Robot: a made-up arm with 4 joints.
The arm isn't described. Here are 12 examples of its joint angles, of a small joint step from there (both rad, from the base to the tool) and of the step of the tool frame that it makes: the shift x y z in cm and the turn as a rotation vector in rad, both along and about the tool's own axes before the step.
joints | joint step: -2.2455 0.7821 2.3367 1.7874 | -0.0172 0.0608 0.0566 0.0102
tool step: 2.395 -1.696 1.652 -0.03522 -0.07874 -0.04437
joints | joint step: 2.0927 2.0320 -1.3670 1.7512 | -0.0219 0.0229 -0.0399 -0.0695
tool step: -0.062 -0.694 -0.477 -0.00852 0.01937 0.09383
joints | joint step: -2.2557 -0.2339 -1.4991 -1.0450 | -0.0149 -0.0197 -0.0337 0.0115
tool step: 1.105 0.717 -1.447 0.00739 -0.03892 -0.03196
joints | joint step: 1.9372 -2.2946 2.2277 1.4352 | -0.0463 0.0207 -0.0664 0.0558
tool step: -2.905 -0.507 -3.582 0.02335 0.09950 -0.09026
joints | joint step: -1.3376 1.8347 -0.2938 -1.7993 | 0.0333 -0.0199 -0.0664 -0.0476
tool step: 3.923 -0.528 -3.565 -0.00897 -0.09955 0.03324
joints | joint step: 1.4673 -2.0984 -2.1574 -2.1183 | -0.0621 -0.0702 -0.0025 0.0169
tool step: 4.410 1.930 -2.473 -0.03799 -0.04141 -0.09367
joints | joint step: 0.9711 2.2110 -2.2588 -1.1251 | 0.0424 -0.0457 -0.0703 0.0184
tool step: 4.482 0.332 -5.413 0.00236 -0.11558 -0.03640
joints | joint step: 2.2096 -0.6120 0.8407 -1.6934 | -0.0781 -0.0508 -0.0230 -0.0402
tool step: 0.614 0.261 -3.628 0.06990 -0.08023 0.03520
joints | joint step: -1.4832 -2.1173 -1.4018 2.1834 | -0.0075 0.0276 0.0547 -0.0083
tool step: 0.453 0.970 1.473 0.02892 -0.03864 0.03611
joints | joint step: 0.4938 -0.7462 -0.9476 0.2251 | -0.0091 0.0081 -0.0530 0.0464
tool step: 0.119 2.582 -1.777 0.05982 0.00475 -0.04345
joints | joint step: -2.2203 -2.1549 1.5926 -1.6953 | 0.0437 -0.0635 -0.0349 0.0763
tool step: 1.311 -2.488 0.391 0.02494 -0.00137 -0.01270
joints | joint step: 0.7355 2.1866 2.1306 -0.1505 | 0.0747 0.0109 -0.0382 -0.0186
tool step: 0.642 0.967 -4.058 0.10450 0.02661 0.03163
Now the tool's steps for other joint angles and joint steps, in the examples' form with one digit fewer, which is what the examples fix.
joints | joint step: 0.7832 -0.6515 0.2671 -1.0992 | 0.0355 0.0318 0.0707 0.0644
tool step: -1.42 -1.11 3.84 -0.0784 0.0616 -0.0465
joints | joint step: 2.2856 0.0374 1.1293 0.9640 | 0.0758 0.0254 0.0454 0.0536
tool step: 0.87 0.06 2.03 0.0437 -0.0784 -0.0460
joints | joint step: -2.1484 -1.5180 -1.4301 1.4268 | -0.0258 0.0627 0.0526 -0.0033
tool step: 0.03 1.85 1.25 0.0085 -0.0284 0.0648
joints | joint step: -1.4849 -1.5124 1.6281 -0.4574 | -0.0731 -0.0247 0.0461 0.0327
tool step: 0.38 -1.48 -2.34 0.0249 -0.0103 -0.0078
